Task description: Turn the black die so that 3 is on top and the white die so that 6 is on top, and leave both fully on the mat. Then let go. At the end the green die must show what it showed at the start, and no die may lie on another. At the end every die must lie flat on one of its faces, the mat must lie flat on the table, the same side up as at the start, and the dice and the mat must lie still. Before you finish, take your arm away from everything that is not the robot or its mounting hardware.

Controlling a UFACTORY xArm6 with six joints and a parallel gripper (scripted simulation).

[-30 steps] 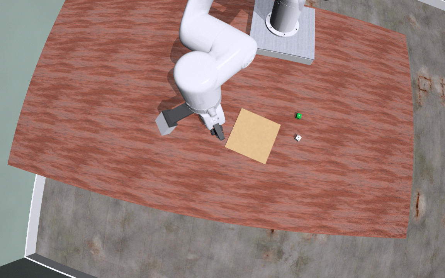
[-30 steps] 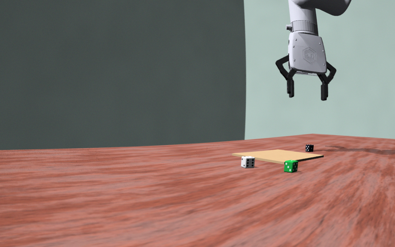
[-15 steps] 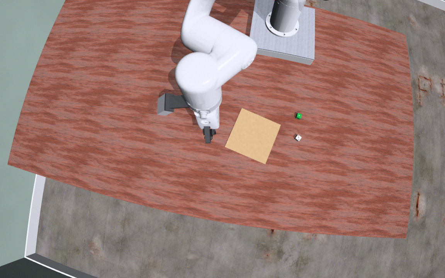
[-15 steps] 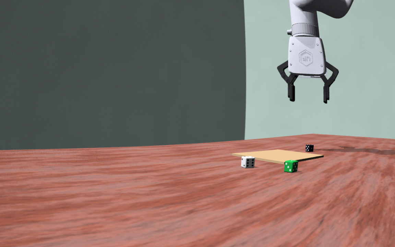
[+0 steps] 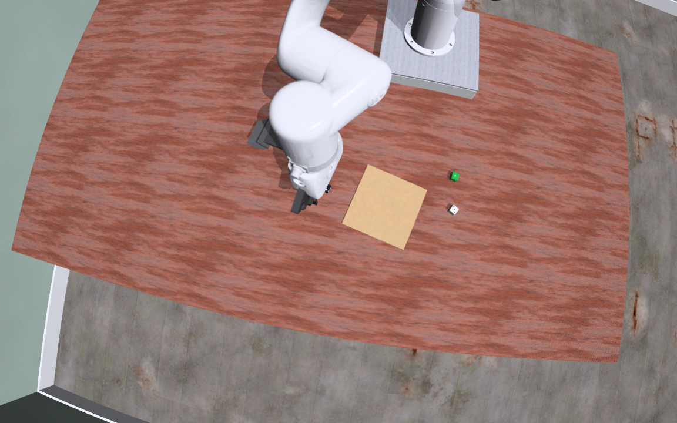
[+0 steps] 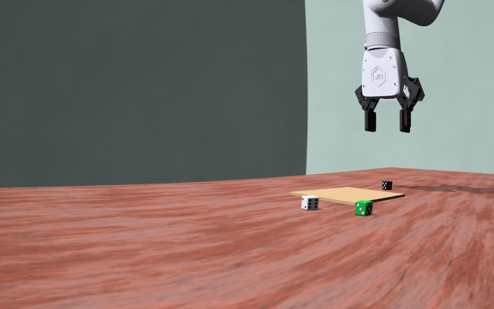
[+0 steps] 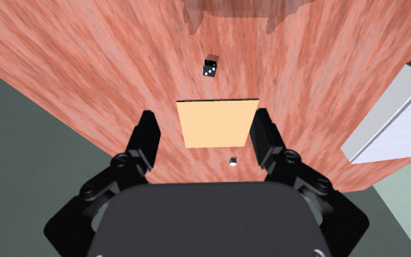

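The black die lies 110 mm below my hand, 10 mm to the left of it and 10 mm behind it. Round my hand: green die 290 mm to the left, 110 mm below, 40 mm behind; white die 280 mm to the left, 110 mm below, 40 mm ahead; tan mat 130 mm to the left, 120 mm below, 30 mm ahead.
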